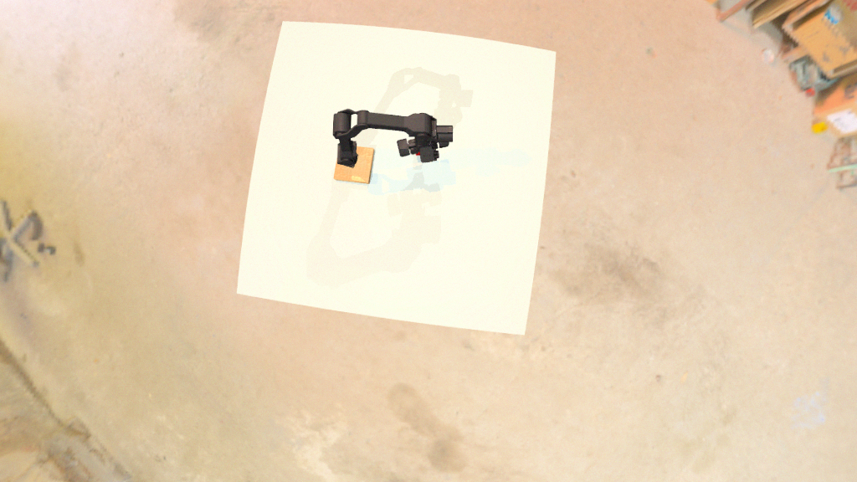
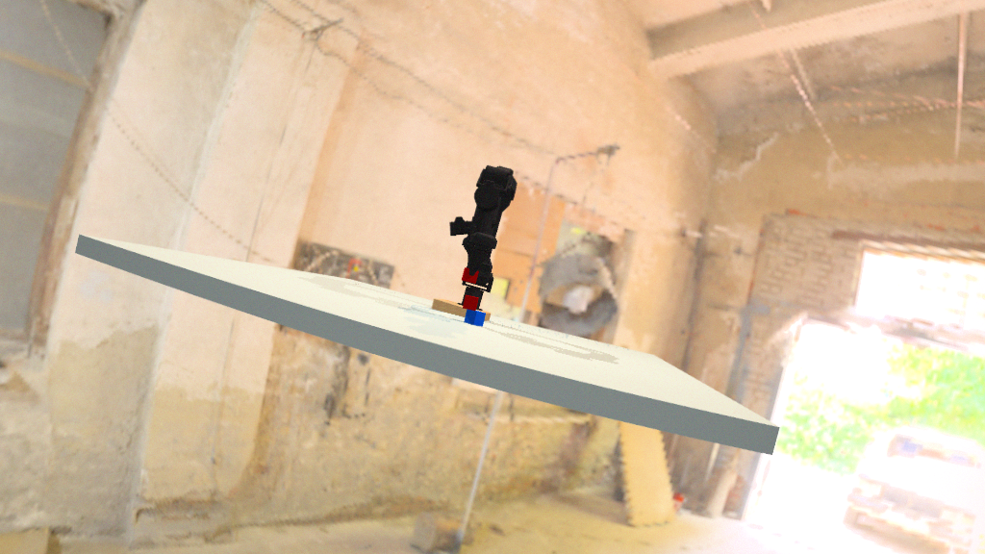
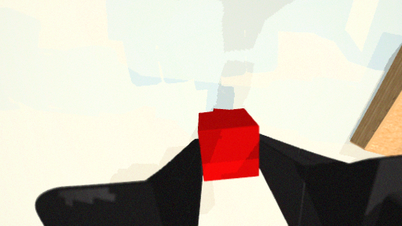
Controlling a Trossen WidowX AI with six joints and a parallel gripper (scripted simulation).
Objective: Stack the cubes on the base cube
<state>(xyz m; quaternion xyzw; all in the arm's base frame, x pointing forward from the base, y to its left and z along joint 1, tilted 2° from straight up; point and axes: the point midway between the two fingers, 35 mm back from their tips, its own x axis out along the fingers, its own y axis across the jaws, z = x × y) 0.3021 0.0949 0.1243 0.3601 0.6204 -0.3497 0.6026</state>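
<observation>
My gripper tip is now 30 mm past the blue cube, 30 mm to the right of it and 100 mm above it.
</observation>
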